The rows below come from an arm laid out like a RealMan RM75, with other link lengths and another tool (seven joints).
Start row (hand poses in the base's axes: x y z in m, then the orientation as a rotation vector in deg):
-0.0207 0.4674 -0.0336 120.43 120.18 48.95
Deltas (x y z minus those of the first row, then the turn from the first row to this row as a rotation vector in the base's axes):
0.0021 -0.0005 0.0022 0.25 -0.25 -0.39
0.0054 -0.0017 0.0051 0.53 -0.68 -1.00
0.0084 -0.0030 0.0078 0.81 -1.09 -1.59
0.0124 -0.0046 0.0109 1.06 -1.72 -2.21
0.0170 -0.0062 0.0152 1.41 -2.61 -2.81
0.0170 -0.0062 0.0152 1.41 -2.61 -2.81
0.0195 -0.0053 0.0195 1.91 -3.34 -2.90
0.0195 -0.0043 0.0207 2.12 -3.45 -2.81
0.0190 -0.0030 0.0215 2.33 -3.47 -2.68
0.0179 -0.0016 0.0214 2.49 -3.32 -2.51
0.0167 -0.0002 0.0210 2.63 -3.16 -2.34
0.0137 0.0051 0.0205 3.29 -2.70 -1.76
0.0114 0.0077 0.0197 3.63 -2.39 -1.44
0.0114 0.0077 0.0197 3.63 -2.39 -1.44
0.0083 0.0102 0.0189 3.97 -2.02 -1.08
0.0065 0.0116 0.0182 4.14 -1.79 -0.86
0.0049 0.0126 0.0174 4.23 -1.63 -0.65
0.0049 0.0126 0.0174 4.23 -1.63 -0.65
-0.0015 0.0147 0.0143 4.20 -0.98 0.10
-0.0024 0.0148 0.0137 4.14 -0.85 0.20
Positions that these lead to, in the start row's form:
-0.0186 0.4669 -0.0314 120.67 119.58 49.43
-0.0153 0.4657 -0.0285 120.95 118.62 50.07
-0.0123 0.4644 -0.0258 121.23 117.70 50.70
-0.0083 0.4628 -0.0227 121.32 116.63 51.47
-0.0037 0.4612 -0.0184 121.20 115.45 52.58
-0.0037 0.4612 -0.0184 121.20 115.45 52.58
-0.0012 0.4621 -0.0141 120.86 114.98 53.79
-0.0012 0.4631 -0.0129 120.78 115.03 54.15
-0.0017 0.4644 -0.0121 120.75 115.18 54.44
-0.0028 0.4658 -0.0122 120.82 115.46 54.54
-0.0040 0.4672 -0.0126 120.88 115.74 54.60
-0.0070 0.4725 -0.0131 121.10 116.67 55.10
-0.0093 0.4751 -0.0139 121.26 117.21 55.31
-0.0093 0.4751 -0.0139 121.26 117.21 55.31
-0.0124 0.4776 -0.0147 121.44 117.83 55.46
-0.0142 0.4790 -0.0154 121.54 118.22 55.51
-0.0158 0.4800 -0.0162 121.54 118.56 55.51
-0.0158 0.4800 -0.0162 121.54 118.56 55.51
-0.0222 0.4821 -0.0193 121.46 119.81 55.02
-0.0231 0.4822 -0.0199 121.46 120.00 54.84

